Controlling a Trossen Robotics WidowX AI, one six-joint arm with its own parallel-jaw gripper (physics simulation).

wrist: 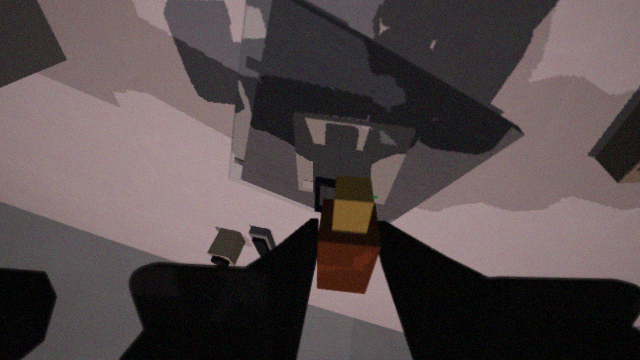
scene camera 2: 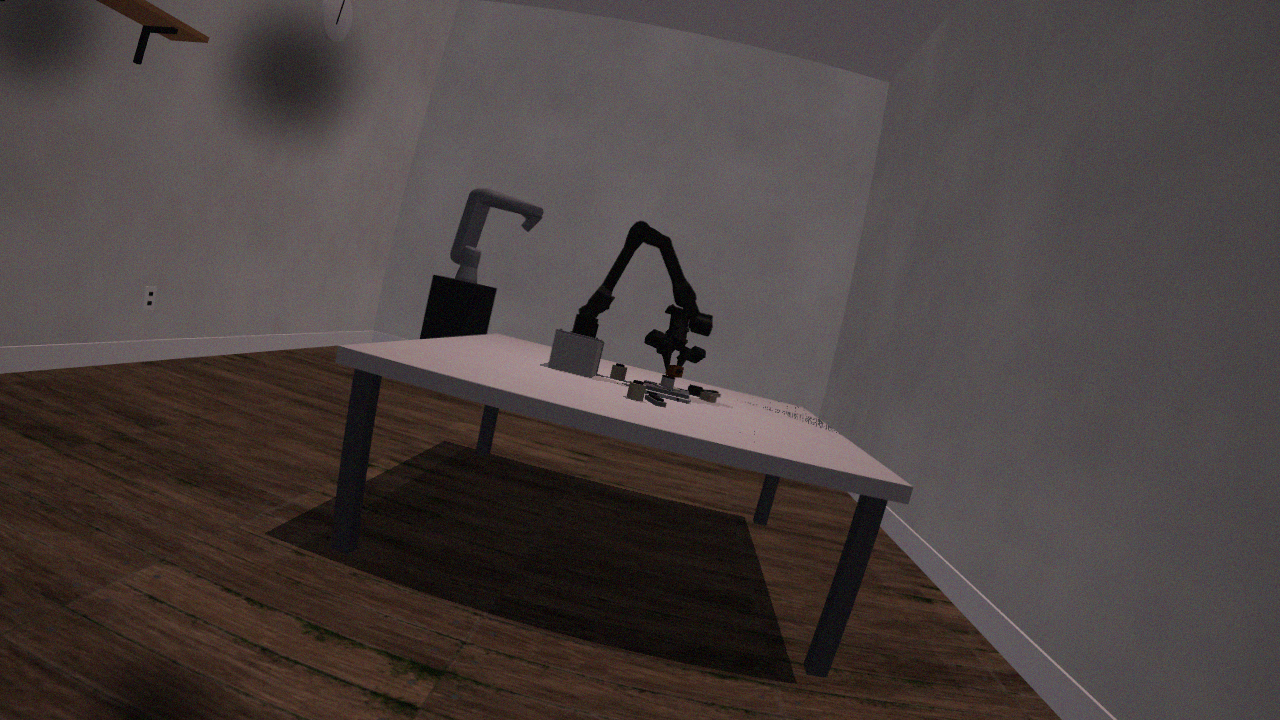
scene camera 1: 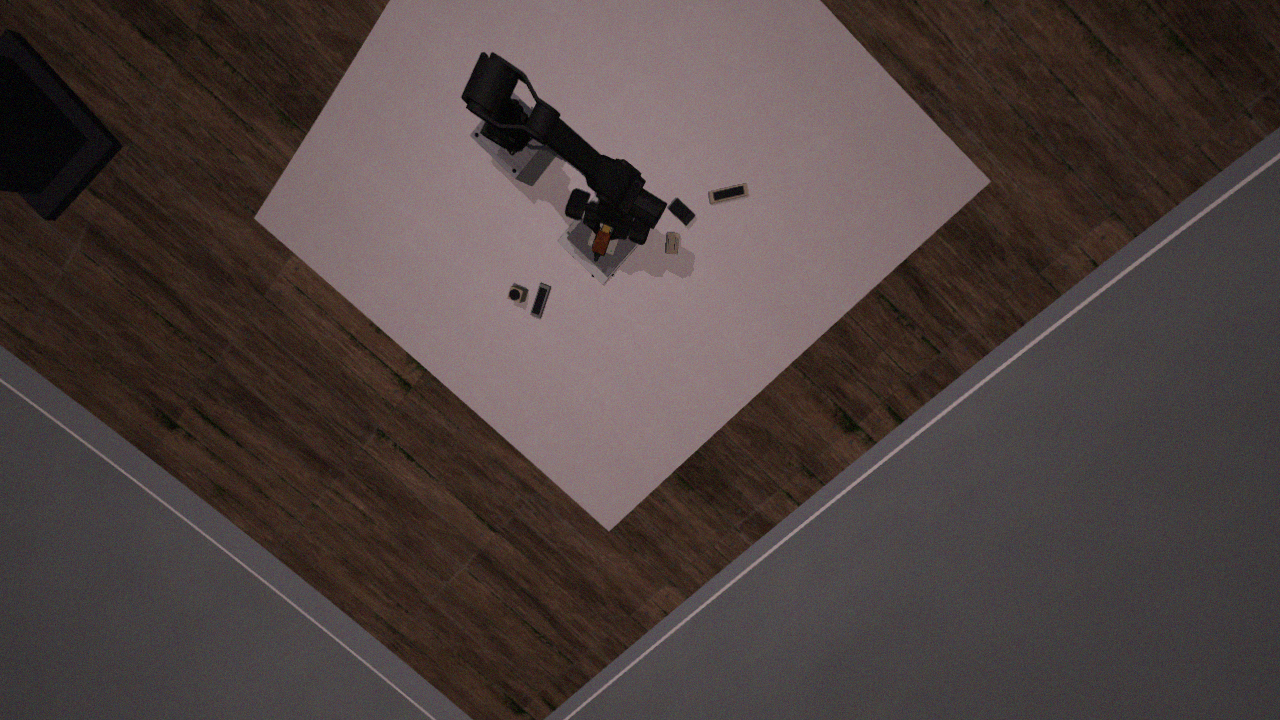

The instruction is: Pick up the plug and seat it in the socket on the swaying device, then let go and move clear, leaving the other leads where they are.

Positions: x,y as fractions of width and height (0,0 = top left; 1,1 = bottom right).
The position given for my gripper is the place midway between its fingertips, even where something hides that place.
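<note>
My gripper (wrist: 0.54,0.63) is holding an orange plug (wrist: 0.54,0.68). A pale block (wrist: 0.96,0.43) is resting on the table.
</note>
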